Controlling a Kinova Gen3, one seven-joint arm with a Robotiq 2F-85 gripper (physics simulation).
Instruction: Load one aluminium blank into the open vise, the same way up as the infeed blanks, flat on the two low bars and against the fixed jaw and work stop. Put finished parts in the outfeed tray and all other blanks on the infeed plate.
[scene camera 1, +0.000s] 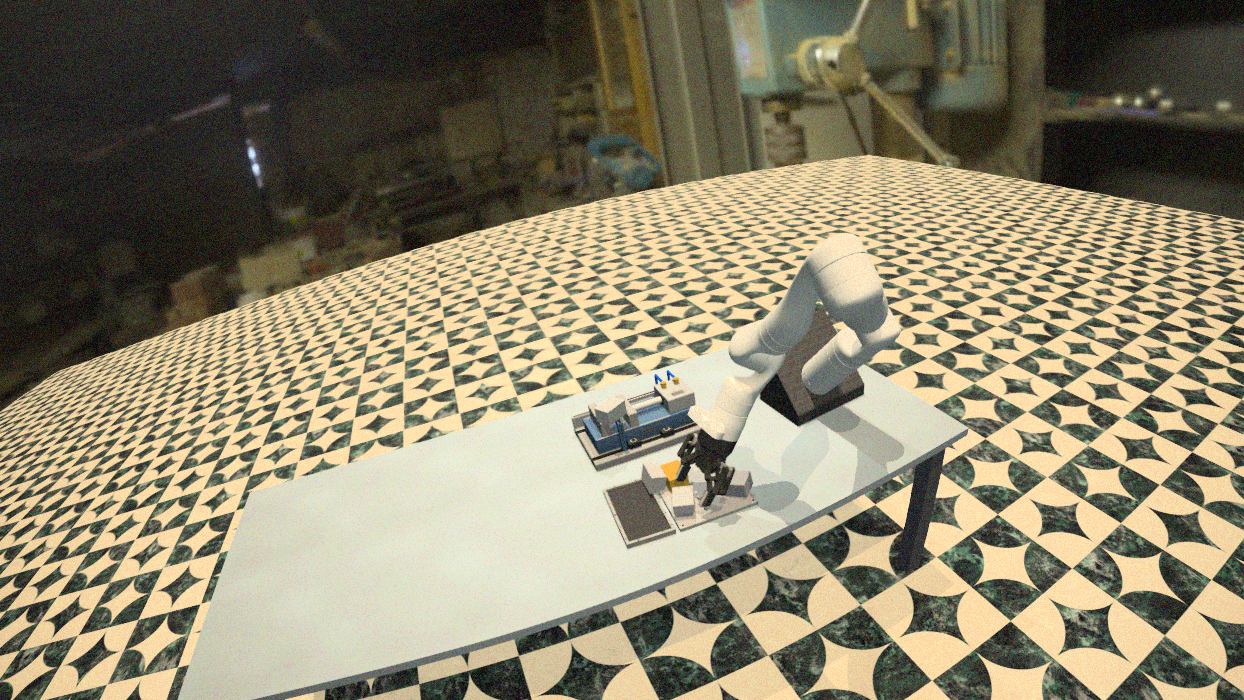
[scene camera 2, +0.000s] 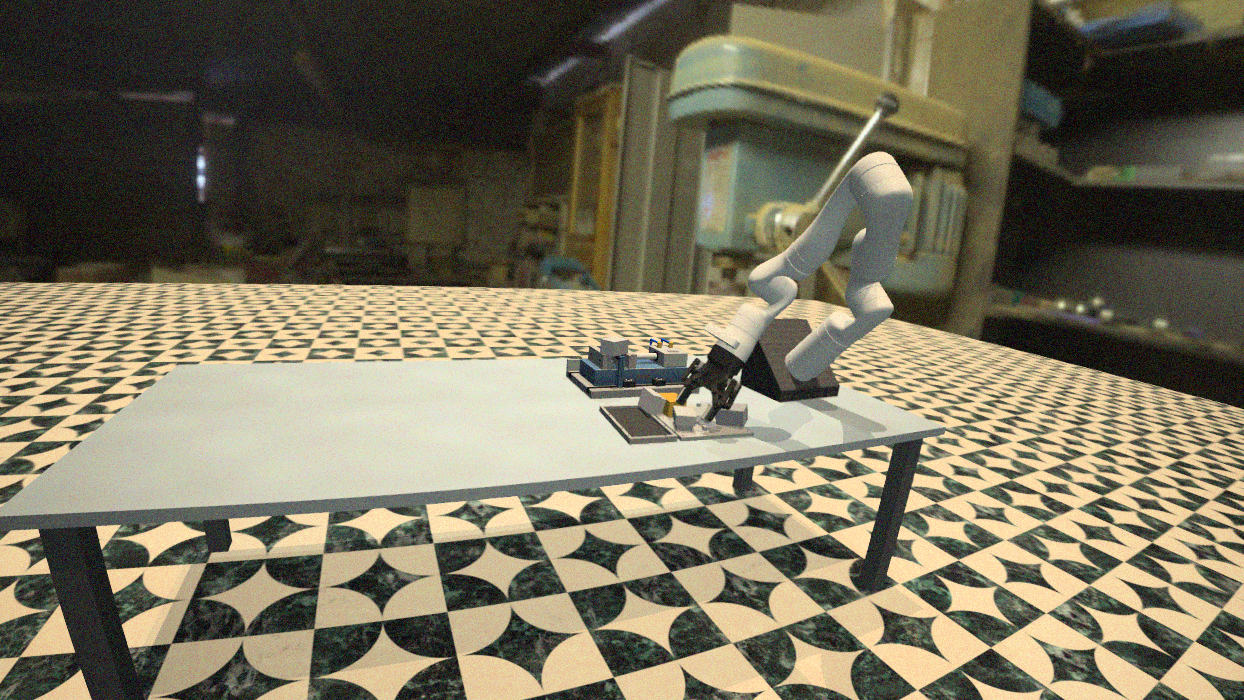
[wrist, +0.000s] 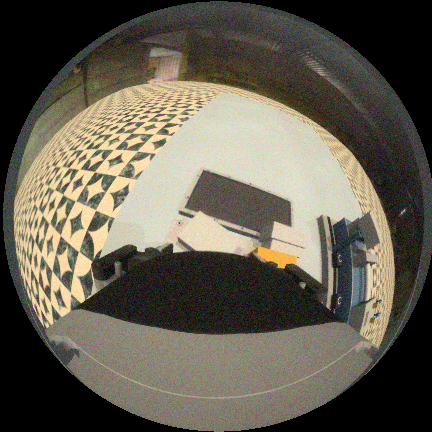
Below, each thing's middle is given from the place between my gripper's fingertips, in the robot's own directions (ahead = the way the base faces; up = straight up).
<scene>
Right now the dark outfeed tray (scene camera 1: 641, 516) is 110 mm ahead of my hand, 30 mm to the right of it and 30 mm below it. The rest, counted from my hand: pale infeed plate (scene camera 1: 721, 506) (40 mm behind, 30 mm to the right, 30 mm below).
</scene>
